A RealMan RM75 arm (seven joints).
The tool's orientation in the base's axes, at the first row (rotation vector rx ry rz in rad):
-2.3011, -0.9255, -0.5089
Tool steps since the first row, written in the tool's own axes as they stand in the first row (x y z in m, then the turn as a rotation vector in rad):
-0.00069, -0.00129, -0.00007, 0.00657, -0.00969, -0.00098
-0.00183, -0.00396, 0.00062, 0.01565, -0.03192, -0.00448
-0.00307, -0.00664, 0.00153, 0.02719, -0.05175, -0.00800
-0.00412, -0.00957, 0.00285, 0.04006, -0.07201, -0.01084
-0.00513, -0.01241, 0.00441, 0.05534, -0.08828, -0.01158
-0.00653, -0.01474, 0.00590, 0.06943, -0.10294, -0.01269
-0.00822, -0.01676, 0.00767, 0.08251, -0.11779, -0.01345
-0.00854, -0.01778, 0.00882, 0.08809, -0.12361, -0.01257
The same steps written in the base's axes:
-0.00141, 0.00036, 0.00018, -0.00260, 0.00816, 0.00804
-0.00402, 0.00179, 0.00008, -0.01283, 0.02314, 0.02417
-0.00669, 0.00333, -0.00024, -0.01965, 0.03792, 0.04071
-0.00935, 0.00537, -0.00066, -0.02578, 0.05404, 0.05764
-0.01189, 0.00753, -0.00127, -0.02714, 0.07042, 0.07276
-0.01434, 0.00916, -0.00224, -0.02820, 0.08505, 0.08689
-0.01673, 0.01066, -0.00370, -0.03004, 0.09952, 0.10029
-0.01755, 0.01184, -0.00433, -0.03031, 0.10618, 0.10490

